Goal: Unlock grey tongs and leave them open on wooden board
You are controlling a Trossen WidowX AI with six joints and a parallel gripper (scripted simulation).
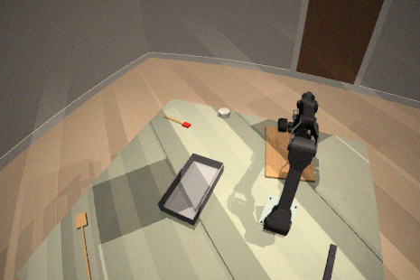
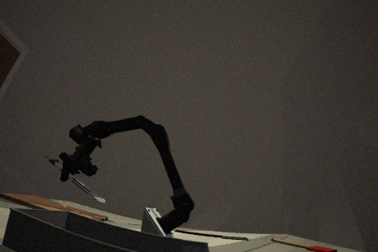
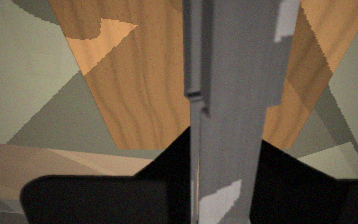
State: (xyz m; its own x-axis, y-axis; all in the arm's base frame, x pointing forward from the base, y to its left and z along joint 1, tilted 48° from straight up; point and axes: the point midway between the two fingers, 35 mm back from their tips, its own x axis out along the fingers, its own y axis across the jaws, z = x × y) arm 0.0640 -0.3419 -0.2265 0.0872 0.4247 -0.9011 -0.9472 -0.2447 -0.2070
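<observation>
Right now my gripper tip is 10 mm to the right of the wooden board and 110 mm above it. The rest, counted from my gripper tip: dark bar: 310 mm behind, 590 mm to the left, 110 mm below; then roasting tin: 310 mm ahead, 430 mm to the left, 90 mm below.
</observation>
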